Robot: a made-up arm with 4 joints. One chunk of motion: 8 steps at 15 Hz.
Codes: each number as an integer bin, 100 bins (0 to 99) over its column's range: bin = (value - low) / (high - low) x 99, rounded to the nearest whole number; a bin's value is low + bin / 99 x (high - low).
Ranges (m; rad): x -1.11..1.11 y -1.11..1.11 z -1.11..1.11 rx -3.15..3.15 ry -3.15..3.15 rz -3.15..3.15
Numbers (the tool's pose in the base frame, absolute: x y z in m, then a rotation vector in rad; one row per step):
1: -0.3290 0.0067 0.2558 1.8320 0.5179 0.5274
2: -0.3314 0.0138 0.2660 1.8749 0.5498 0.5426
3: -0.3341 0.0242 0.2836 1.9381 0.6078 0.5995
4: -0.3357 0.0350 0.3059 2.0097 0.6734 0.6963
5: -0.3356 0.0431 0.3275 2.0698 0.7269 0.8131
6: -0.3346 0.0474 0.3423 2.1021 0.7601 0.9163
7: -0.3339 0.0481 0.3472 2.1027 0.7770 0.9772
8: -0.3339 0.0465 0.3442 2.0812 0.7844 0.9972
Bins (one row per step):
1: 35 50 61 78 58 58
2: 35 50 61 79 58 58
3: 35 51 62 80 59 59
4: 35 51 63 81 60 60
5: 35 51 64 82 61 62
6: 35 52 65 83 61 64
7: 35 52 65 83 62 65
8: 35 52 65 82 62 65

